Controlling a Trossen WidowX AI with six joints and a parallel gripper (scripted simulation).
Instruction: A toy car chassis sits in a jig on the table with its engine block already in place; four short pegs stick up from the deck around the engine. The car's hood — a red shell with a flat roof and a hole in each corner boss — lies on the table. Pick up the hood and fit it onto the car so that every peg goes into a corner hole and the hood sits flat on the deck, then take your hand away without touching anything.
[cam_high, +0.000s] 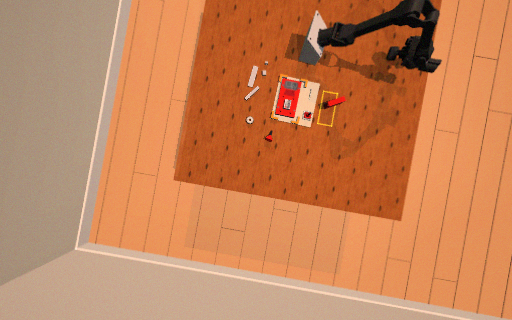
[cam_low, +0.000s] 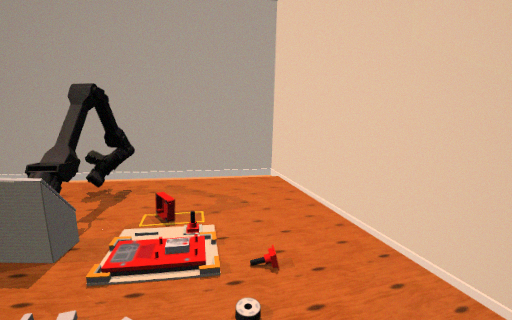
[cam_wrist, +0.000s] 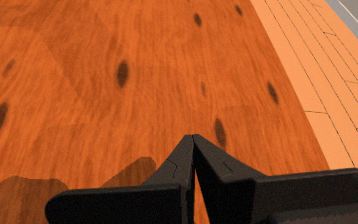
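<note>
My gripper tip is 35 cm short of the red hood, 34 cm to the left of it and 1 cm above it. Also, from my gripper tip: grey engine block 58 cm to the right, 39 cm ahead, 2 cm below.
</note>
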